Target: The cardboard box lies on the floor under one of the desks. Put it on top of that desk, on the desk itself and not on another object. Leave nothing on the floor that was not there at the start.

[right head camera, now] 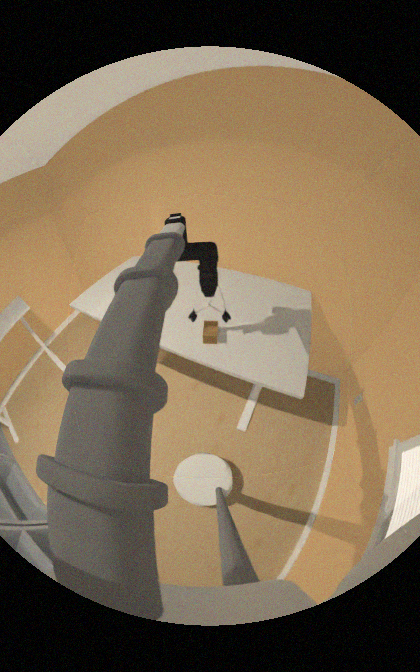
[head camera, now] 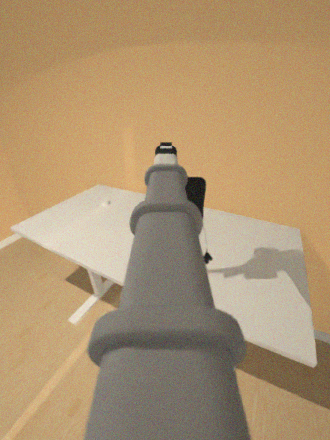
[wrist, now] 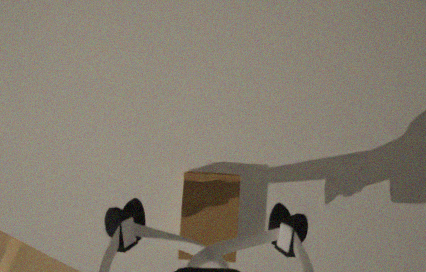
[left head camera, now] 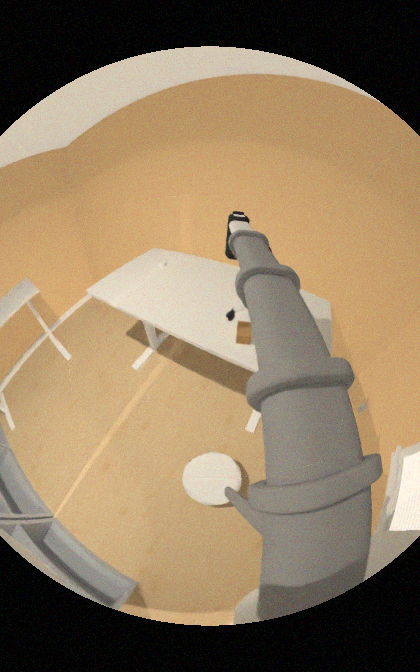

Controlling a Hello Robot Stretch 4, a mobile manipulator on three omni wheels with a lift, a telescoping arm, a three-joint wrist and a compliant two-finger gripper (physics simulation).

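Frame: origin at the robot's base, x down, y ahead, z right, level; metres.
Seen in the pictures: gripper, fingertip midpoint: (wrist: 206, 217).
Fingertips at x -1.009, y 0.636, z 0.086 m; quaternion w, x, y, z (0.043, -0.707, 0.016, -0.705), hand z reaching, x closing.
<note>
Pixels of each thing's top centre, then the offset from my fingertips to it. Level surfaces: height alone.
- small brown cardboard box, middle of its top: (wrist: 209, 217) dy -0.007, dx +0.037, dz +0.003 m
- white desk top, its level: dx +0.087 m
- small white object, middle of its top: (head camera: 105, 200) dy +0.659, dx +0.063, dz -0.506 m
The small brown cardboard box (left head camera: 244, 332) (right head camera: 210, 332) (wrist: 210, 210) sits on the white desk top (head camera: 65, 225) (left head camera: 135, 285) (right head camera: 270, 290) (wrist: 150, 90), near its front edge. It rests on the desk surface itself, with its shadow beside it. My gripper (right head camera: 209, 316) (wrist: 206, 217) is open, its two black fingertips well apart. In the right head view the fingertips stand on the far side of the box, apart from it. In the wrist view they are left and right of the box with gaps. In the head camera view the arm hides the box.
A small white object (head camera: 105, 203) (left head camera: 163, 264) lies on the desk's far left part. A round white stool or disc (left head camera: 212, 478) (right head camera: 203, 479) stands on the floor in front of the desk. Another pale table (left head camera: 20, 297) (right head camera: 15, 310) is at the left, with grey shelving (left head camera: 75, 555) below it.
</note>
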